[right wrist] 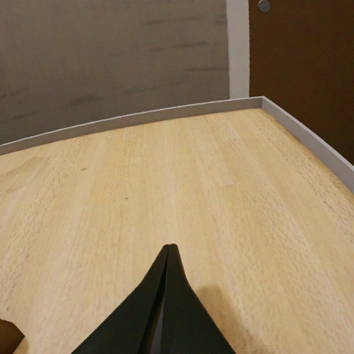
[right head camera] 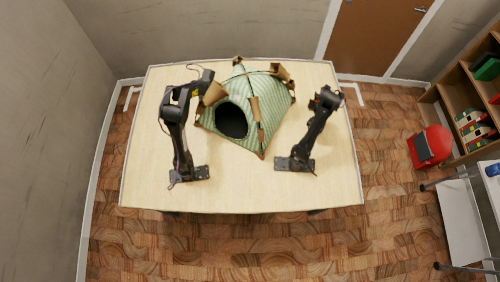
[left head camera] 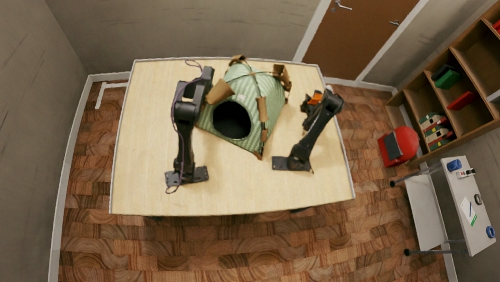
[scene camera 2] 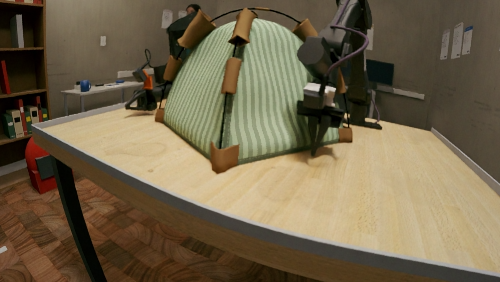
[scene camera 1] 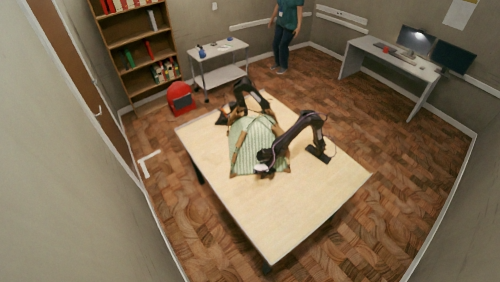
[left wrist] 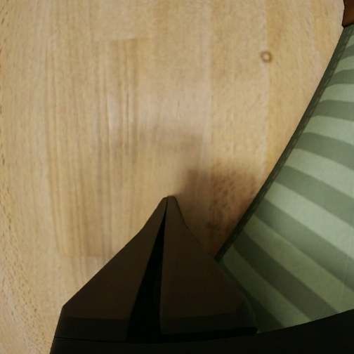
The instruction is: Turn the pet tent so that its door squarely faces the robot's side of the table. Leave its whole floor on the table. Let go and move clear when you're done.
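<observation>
The green striped pet tent stands upright, its visible floor corners on the table. Its dark round door faces the robot's side but is angled toward the picture's left in the head views. My left gripper is shut and empty, low beside the tent's back-left wall; whether it touches is unclear. My right gripper is shut and empty, low over the table to the right of the tent, apart from it. The tent hides its far front corner in scene camera 2.
The wooden table has a grey raised rim. A brown tent corner patch shows at the lower left of the right wrist view. Shelves, a white cart and a red backpack stand off the table.
</observation>
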